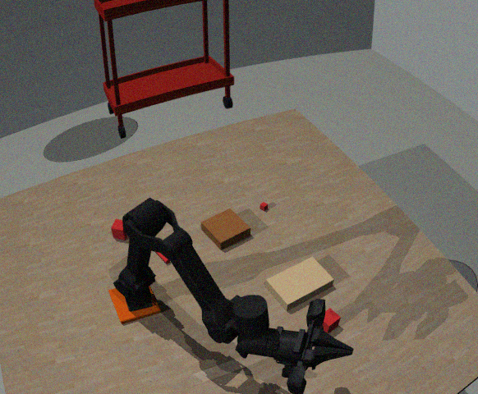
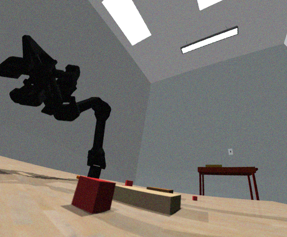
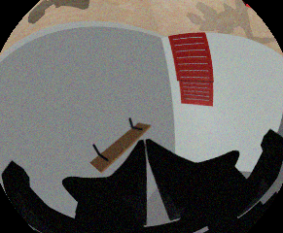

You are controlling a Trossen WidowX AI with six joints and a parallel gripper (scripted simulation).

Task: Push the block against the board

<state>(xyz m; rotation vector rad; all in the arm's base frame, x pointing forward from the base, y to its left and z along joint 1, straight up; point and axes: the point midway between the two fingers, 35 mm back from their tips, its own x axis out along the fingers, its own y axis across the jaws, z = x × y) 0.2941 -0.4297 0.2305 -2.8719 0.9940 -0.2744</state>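
Right now the brown square block is 62 cm to the left of my gripper tip, 23 cm below it and 2 cm behind it. From my gripper tip the other things lie so: tiny red cube (67 cm to the left, 24 cm below, 12 cm ahead); then beige board (36 cm to the left, 23 cm below, 8 cm ahead); then red bar (60 cm to the left, 24 cm below, 22 cm behind).
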